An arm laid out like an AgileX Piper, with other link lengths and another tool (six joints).
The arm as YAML. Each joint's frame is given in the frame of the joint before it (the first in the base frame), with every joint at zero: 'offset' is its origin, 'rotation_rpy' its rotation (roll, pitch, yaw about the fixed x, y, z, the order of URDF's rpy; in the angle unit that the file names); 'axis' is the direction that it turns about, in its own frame. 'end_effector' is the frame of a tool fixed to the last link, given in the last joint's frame.
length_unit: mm
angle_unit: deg
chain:
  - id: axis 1
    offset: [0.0, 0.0, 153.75]
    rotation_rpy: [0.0, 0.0, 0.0]
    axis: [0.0, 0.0, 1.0]
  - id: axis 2
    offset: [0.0, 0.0, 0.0]
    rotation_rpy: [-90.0, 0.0, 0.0]
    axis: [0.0, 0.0, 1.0]
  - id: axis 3
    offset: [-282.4, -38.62, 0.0]
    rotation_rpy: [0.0, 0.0, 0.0]
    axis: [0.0, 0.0, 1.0]
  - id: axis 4
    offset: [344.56, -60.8, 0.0]
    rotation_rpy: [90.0, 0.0, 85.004]
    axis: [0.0, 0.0, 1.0]
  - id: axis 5
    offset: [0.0, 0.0, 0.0]
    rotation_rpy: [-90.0, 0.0, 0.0]
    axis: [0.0, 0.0, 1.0]
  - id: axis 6
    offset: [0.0, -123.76, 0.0]
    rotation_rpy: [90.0, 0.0, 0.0]
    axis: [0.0, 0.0, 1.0]
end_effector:
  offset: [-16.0, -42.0, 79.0]
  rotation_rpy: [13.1, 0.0, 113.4]
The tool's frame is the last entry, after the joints.
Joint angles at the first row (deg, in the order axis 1, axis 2, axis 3, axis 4, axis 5, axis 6):
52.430 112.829 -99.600 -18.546 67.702 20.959
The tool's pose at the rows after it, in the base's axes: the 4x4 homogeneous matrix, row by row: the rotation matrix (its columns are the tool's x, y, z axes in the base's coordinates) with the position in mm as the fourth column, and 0 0 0 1 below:
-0.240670 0.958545 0.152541 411.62; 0.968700 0.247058 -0.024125 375.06; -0.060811 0.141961 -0.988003 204.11; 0 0 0 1
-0.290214 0.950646 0.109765 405.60; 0.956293 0.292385 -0.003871 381.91; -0.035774 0.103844 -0.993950 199.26; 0 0 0 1
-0.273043 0.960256 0.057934 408.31; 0.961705 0.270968 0.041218 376.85; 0.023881 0.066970 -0.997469 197.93; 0 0 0 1
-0.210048 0.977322 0.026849 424.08; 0.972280 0.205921 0.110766 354.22; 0.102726 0.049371 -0.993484 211.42; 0 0 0 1
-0.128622 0.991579 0.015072 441.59; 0.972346 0.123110 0.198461 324.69; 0.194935 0.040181 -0.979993 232.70; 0 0 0 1
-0.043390 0.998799 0.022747 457.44; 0.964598 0.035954 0.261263 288.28; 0.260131 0.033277 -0.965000 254.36; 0 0 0 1
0.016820 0.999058 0.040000 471.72; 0.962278 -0.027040 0.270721 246.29; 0.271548 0.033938 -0.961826 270.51; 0 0 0 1
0.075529 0.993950 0.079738 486.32; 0.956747 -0.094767 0.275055 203.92; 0.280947 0.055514 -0.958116 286.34; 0 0 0 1
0.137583 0.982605 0.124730 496.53; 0.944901 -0.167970 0.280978 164.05; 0.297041 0.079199 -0.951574 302.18; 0 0 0 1
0.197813 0.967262 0.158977 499.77; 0.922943 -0.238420 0.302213 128.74; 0.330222 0.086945 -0.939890 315.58; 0 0 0 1
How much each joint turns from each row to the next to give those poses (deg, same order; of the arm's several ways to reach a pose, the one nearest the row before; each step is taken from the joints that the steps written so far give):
0.000 -0.001 0.002 1.569 -0.001 -2.001
-0.165 0.000 -0.001 3.432 0.000 -3.711
-1.981 -0.382 -0.130 4.471 0.000 -1.636
-4.345 -1.879 -0.095 4.708 0.110 -1.371
-5.217 -2.647 -0.038 5.074 0.115 -1.080
-5.309 -2.629 -0.001 3.599 0.866 -0.538
-5.009 -1.995 -0.001 1.038 1.711 -1.361
-4.905 -1.773 0.000 0.238 0.513 -1.054
-4.561 -1.749 -0.001 0.303 0.111 -0.373
-4.423 -2.016 0.551 1.643 0.092 -0.295

